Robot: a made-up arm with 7 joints. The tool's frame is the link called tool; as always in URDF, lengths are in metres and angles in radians. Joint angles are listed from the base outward.
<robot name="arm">
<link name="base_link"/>
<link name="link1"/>
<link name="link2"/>
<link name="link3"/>
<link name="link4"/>
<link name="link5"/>
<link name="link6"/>
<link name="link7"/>
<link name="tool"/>
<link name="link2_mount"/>
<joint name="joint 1" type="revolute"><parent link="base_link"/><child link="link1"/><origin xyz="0.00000 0.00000 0.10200" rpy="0.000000 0.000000 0.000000"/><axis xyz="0 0 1"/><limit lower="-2.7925" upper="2.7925"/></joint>
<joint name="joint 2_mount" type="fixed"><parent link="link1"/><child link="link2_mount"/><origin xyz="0.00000 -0.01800 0.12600" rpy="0.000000 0.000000 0.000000"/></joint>
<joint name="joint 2" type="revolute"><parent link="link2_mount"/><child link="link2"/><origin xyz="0.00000 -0.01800 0.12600" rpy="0.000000 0.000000 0.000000"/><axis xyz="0 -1 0"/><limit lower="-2.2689" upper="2.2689"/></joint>
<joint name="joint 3" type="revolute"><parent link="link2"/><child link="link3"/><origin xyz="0.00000 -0.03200 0.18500" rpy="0.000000 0.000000 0.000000"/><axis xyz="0 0 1"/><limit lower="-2.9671" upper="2.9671"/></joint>
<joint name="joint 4" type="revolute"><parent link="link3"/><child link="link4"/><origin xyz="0.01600 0.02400 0.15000" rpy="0.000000 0.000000 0.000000"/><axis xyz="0 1 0"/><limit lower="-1.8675" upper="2.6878"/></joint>
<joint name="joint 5" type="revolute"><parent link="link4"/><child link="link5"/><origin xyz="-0.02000 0.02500 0.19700" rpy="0.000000 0.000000 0.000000"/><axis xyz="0 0 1"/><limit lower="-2.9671" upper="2.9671"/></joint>
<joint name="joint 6" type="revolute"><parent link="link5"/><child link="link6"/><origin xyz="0.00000 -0.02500 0.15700" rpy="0.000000 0.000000 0.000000"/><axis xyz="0 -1 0"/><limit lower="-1.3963" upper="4.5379"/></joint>
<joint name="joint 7" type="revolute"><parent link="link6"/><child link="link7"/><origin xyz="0.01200 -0.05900 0.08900" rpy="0.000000 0.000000 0.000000"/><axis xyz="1 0 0"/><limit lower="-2.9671" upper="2.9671"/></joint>
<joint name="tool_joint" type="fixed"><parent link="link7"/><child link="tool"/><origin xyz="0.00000 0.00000 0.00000" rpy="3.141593 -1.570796 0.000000"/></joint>
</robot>
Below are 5 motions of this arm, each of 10 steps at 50 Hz.
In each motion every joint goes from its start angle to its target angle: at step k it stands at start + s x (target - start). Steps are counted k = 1, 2, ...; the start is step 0. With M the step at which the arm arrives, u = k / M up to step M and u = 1 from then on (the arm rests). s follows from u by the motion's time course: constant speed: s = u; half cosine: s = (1 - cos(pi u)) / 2; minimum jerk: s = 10 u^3 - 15 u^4 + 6 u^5.
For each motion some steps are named. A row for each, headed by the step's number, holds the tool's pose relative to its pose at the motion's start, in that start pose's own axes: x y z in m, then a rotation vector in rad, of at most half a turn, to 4 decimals.
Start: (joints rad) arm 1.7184 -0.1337 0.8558 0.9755 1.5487 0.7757 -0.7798
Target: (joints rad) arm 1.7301 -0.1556 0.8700 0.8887 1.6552 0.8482 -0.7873
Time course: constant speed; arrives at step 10
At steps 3, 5, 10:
3: 0.0045 -0.0045 0.0021 0.0181 0.0436 0.0111
5: 0.0075 -0.0075 0.0034 0.0302 0.0723 0.0191
10: 0.0147 -0.0150 0.0064 0.0605 0.1431 0.0412

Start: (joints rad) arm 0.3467 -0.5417 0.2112 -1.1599 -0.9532 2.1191 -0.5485
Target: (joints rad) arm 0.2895 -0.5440 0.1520 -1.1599 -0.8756 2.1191 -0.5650
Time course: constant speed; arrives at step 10
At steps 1, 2, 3, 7, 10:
1: 0.0017 0.0000 0.0005 -0.0007 0.0082 0.0015
2: 0.0034 0.0000 0.0010 -0.0013 0.0164 0.0030
3: 0.0051 -0.0001 0.0015 -0.0019 0.0245 0.0045
7: 0.0119 -0.0004 0.0033 -0.0034 0.0570 0.0111
10: 0.0170 -0.0008 0.0045 -0.0039 0.0813 0.0163

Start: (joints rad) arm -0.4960 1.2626 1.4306 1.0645 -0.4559 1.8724 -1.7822
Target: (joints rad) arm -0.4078 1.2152 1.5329 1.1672 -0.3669 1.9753 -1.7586
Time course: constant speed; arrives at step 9
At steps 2, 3, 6, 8, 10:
2: -0.0028 -0.0009 -0.0073 -0.0265 -0.0004 0.0539
3: -0.0040 -0.0012 -0.0110 -0.0398 -0.0007 0.0808
6: -0.0070 -0.0022 -0.0221 -0.0800 -0.0014 0.1608
8: -0.0084 -0.0026 -0.0295 -0.1069 -0.0018 0.2138
10: -0.0090 -0.0028 -0.0333 -0.1203 -0.0020 0.2401

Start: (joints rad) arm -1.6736 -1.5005 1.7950 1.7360 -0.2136 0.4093 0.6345
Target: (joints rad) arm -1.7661 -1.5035 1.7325 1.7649 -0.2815 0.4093 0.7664
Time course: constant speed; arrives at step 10
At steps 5, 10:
5: -0.0026 0.0185 -0.0148 -0.0252 0.0480 0.0897
10: -0.0062 0.0372 -0.0293 -0.0468 0.0960 0.1805

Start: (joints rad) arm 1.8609 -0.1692 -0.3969 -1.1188 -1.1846 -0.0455 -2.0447
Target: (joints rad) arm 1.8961 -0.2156 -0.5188 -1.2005 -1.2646 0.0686 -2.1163
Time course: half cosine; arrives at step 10
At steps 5, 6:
5: 0.0079 -0.0081 -0.0327 -0.0717 -0.0916 -0.0314
6: 0.0106 -0.0110 -0.0429 -0.0937 -0.1200 -0.0411

